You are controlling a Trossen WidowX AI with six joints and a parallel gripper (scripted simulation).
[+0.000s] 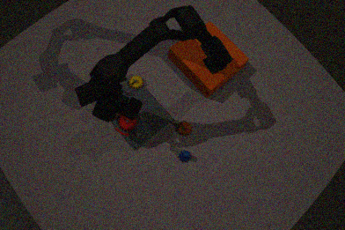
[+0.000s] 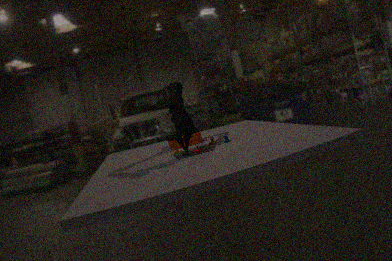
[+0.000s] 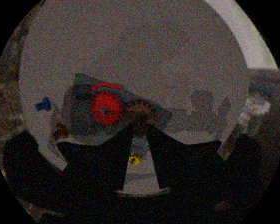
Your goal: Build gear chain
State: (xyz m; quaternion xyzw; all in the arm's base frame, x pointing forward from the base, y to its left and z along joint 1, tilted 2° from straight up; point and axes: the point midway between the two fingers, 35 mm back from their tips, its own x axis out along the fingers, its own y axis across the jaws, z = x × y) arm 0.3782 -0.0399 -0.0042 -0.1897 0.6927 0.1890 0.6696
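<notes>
My gripper tip is now 10 mm above the brown gear. From my gripper tip the other things lie so: orange gear (170 mm to the left, 170 mm behind, 20 mm below); blue gear (250 mm to the left, 120 mm behind, 20 mm below); red gear (60 mm to the left, 20 mm below, 20 mm behind).
</notes>
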